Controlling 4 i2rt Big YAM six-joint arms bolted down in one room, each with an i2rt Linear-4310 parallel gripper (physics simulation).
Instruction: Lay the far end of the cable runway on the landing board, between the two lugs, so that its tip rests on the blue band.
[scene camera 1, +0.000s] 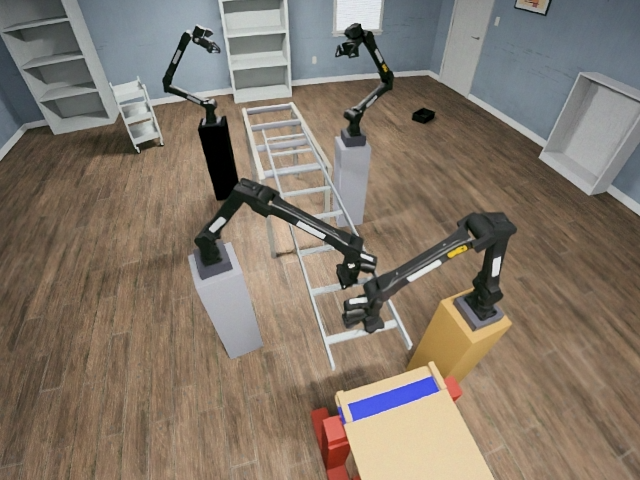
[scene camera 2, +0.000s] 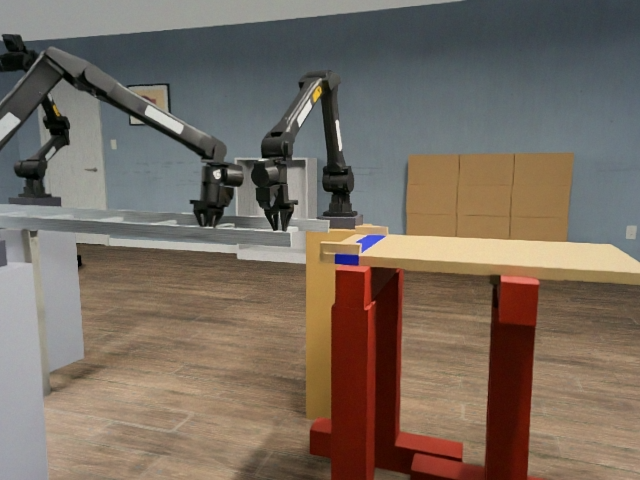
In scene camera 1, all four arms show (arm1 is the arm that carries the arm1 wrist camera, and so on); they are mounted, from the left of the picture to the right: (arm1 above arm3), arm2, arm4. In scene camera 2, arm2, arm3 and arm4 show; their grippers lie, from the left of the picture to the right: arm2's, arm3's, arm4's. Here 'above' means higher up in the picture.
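Observation:
The cable runway (scene camera 1: 336, 338) (scene camera 2: 258, 237), a pale grey ladder, reaches out from its stand; its far end hangs in the air short of the landing board (scene camera 1: 413, 439) (scene camera 2: 465, 253). The blue band (scene camera 1: 392, 398) (scene camera 2: 371, 241) is uncovered between the left lug (scene camera 1: 343, 405) and right lug (scene camera 1: 436, 376). Arm3's gripper (scene camera 1: 347, 284) (scene camera 2: 207, 224) points down, shut on a rung. Arm4's gripper (scene camera 1: 373, 328) (scene camera 2: 279, 228) points down, shut on the end rung; its fingertips are partly hidden. Arm1's gripper (scene camera 1: 217, 45) and arm2's gripper (scene camera 1: 346, 52) are raised, open and away from the runway.
The support stand (scene camera 1: 268, 109) lies under the runway's rear part. Red trestles (scene camera 1: 336, 439) (scene camera 2: 354, 361) carry the board. Arm4's yellow pedestal (scene camera 1: 449, 335) (scene camera 2: 317, 320) stands close to the board's right corner; arm3's grey pedestal (scene camera 1: 230, 310) is left of the runway.

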